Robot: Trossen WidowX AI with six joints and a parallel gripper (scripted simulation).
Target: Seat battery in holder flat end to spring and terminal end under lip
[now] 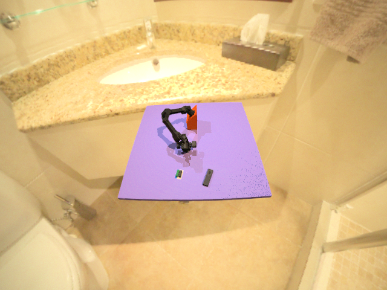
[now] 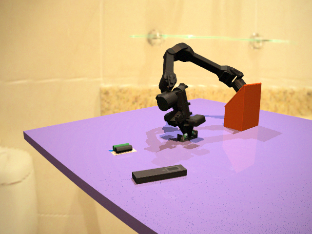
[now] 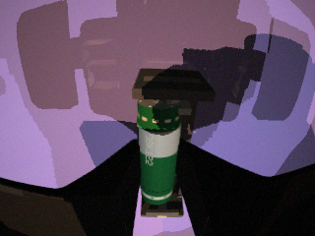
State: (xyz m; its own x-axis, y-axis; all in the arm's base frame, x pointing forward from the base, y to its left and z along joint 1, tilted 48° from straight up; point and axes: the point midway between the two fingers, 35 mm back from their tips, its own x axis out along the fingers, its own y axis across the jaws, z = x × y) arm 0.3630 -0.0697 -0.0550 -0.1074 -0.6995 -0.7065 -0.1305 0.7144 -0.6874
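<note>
The battery lies 1 cm above my gripper tip. From my gripper tip the other things lie so: card (29 cm ahead, 3 cm to the right); black remote-like bar (29 cm ahead, 23 cm to the left).
</note>
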